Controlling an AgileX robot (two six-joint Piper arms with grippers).
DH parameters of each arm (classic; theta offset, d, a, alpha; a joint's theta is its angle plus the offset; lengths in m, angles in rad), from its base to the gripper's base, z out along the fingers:
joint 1: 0 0.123 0 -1.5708
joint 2: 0.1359 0 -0.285 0
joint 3: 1.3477 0 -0.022 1.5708
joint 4: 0 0.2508 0 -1.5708
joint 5: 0 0 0.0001 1.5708
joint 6: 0 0.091 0 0
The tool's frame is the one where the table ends.
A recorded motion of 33 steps. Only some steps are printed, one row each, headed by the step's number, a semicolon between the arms.
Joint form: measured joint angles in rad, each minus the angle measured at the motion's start. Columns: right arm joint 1, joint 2, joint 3, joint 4, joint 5, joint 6; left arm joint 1, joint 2, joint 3, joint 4, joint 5, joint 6.
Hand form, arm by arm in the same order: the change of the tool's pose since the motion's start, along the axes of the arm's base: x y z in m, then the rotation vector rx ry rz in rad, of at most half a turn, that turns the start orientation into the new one. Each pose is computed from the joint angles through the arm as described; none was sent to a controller.
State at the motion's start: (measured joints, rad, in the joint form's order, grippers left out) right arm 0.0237 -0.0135 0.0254 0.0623 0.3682 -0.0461; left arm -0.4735 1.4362 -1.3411 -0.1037 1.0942 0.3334
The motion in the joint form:
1: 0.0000 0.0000 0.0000 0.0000 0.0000 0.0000; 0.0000 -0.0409 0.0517 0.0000 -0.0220 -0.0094
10: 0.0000 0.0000 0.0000 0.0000 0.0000 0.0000; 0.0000 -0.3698 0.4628 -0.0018 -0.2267 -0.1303
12: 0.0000 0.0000 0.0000 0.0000 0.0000 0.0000; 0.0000 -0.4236 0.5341 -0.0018 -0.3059 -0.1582
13: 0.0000 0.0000 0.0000 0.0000 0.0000 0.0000; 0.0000 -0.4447 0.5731 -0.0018 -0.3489 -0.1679
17: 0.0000 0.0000 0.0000 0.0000 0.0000 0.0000; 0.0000 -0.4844 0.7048 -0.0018 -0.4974 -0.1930
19: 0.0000 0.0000 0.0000 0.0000 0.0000 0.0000; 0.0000 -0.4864 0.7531 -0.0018 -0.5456 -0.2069
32: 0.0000 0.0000 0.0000 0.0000 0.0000 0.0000; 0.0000 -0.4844 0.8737 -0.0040 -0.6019 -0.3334
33: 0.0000 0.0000 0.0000 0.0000 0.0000 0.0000; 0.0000 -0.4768 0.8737 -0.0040 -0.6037 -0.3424
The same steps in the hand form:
1: 0.0000 0.0000 0.0000 0.0000 0.0000 0.0000; -0.0093 0.0049 -0.0025 -0.0085 -0.0072 0.0106
10: 0.0000 0.0000 0.0000 0.0000 0.0000 0.0000; -0.0812 0.0428 -0.0364 -0.1149 -0.0771 0.1352
12: 0.0000 0.0000 0.0000 0.0000 0.0000 0.0000; -0.0896 0.0477 -0.0434 -0.1576 -0.1215 0.1649
13: 0.0000 0.0000 0.0000 0.0000 0.0000 0.0000; -0.0929 0.0497 -0.0490 -0.1743 -0.1401 0.1764
17: 0.0000 0.0000 0.0000 0.0000 0.0000 0.0000; -0.0999 0.0545 -0.0738 -0.2125 -0.1816 0.2095
19: 0.0000 0.0000 0.0000 0.0000 0.0000 0.0000; -0.1017 0.0559 -0.0855 -0.2185 -0.1795 0.2256
32: 0.0000 0.0000 0.0000 0.0000 0.0000 0.0000; -0.1119 0.0615 -0.1191 -0.2377 -0.0839 0.3409
33: 0.0000 0.0000 0.0000 0.0000 0.0000 0.0000; -0.1111 0.0611 -0.1202 -0.2381 -0.0764 0.3491

